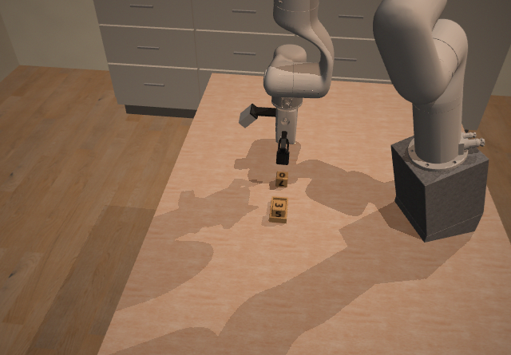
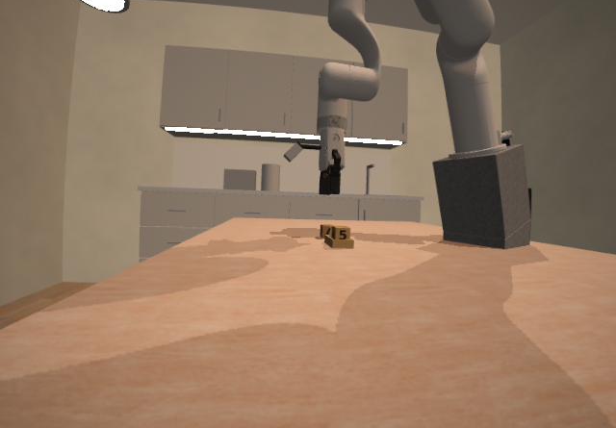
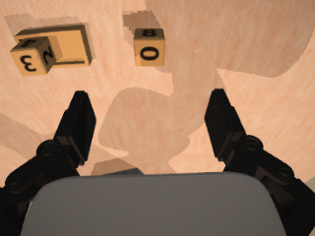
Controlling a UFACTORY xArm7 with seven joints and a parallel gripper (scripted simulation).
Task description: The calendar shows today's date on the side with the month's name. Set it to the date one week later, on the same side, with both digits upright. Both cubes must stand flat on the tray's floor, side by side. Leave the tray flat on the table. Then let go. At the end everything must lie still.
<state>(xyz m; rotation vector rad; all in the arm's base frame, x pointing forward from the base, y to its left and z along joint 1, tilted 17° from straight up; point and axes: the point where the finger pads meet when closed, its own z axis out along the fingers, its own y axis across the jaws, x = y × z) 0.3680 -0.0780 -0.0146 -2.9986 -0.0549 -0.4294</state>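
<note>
Now: hand 10 cm above the wooden cube.
</note>
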